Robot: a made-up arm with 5 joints. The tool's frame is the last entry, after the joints.
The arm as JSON. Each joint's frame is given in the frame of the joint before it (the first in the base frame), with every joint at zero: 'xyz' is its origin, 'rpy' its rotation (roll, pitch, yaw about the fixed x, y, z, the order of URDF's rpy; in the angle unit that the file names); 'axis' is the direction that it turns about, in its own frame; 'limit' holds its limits. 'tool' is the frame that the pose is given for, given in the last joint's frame.
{
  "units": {
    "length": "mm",
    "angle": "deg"
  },
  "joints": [
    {
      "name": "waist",
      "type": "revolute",
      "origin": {
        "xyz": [
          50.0,
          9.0,
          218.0
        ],
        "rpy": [
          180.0,
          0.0,
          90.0
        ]
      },
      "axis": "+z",
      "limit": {
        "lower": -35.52,
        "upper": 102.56
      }
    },
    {
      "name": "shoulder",
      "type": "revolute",
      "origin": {
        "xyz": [
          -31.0,
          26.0,
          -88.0
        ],
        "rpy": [
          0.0,
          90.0,
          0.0
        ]
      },
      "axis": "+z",
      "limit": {
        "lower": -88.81,
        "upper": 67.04
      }
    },
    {
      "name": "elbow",
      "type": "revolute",
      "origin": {
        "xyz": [
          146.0,
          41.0,
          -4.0
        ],
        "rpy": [
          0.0,
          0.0,
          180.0
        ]
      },
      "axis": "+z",
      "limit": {
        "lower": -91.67,
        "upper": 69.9
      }
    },
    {
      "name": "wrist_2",
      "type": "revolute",
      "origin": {
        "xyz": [
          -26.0,
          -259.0,
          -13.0
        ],
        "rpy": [
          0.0,
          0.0,
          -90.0
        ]
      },
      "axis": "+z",
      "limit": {
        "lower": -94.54,
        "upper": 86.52
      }
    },
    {
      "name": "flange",
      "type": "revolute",
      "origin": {
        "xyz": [
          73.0,
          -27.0,
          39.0
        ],
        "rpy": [
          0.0,
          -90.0,
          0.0
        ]
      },
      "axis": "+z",
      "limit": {
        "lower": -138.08,
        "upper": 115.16
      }
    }
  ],
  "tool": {
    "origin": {
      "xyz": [
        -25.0,
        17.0,
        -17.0
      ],
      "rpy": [
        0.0,
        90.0,
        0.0
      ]
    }
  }
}
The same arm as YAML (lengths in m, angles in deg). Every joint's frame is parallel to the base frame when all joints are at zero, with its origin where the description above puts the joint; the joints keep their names.
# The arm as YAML. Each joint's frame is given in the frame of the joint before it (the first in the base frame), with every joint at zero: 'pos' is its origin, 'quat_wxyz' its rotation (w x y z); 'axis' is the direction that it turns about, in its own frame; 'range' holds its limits. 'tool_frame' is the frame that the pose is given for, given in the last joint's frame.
length_unit: m
angle_unit: deg
joints:
  - joint: waist
    pos: [0.05, 0.009, 0.218]
    quat_wxyz: [1.0, 0.0, 0.0, 0.0]
    axis: [0.0, 0.0, -1.0]
    range: [-35.52, 102.56]
  - joint: shoulder
    pos: [0.026, -0.031, 0.088]
    quat_wxyz: [1.0, 0.0, 0.0, 0.0]
    axis: [0.0, 1.0, 0.0]
    range: [-88.81, 67.04]
  - joint: elbow
    pos: [0.041, -0.004, 0.146]
    quat_wxyz: [1.0, 0.0, 0.0, 0.0]
    axis: [0.0, 1.0, 0.0]
    range: [-91.67, 69.9]
  - joint: wrist_2
    pos: [0.259, -0.013, 0.026]
    quat_wxyz: [1.0, 0.0, 0.0, 0.0]
    axis: [0.0, 1.0, 0.0]
    range: [-94.54, 86.52]
  - joint: flange
    pos: [0.073, 0.039, 0.027]
    quat_wxyz: [1.0, 0.0, 0.0, 0.0]
    axis: [-1.0, 0.0, 0.0]
    range: [-138.08, 115.16]
tool_frame:
  pos: [0.017, -0.025, -0.017]
  quat_wxyz: [0.707107, -0.707107, 0.0, 0.0]

